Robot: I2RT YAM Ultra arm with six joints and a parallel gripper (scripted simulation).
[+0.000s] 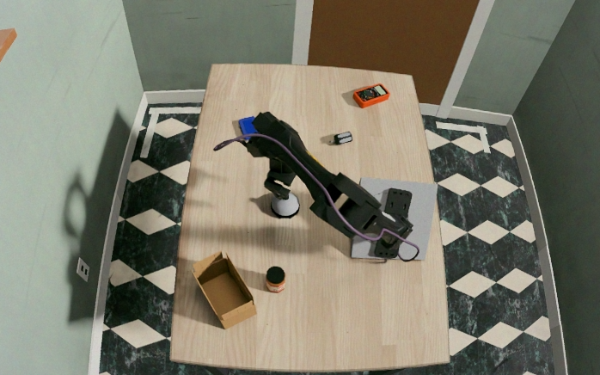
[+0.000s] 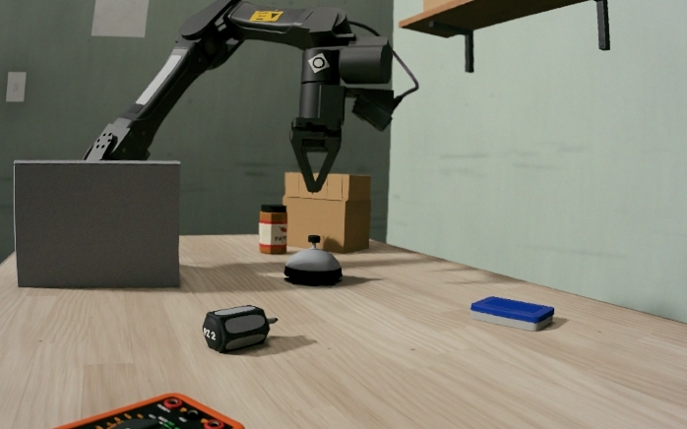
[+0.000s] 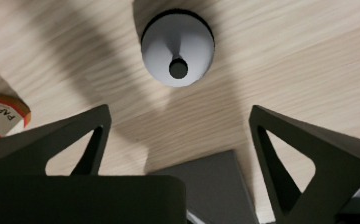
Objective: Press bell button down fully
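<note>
Now: hand 80 mm above the black button. From my hand the other things lie so: jar (250 mm to the left, 90 mm below, 10 mm behind); then black screwdriver bit holder (270 mm to the right, 140 mm behind, 120 mm below); then bell (100 mm below).
</note>
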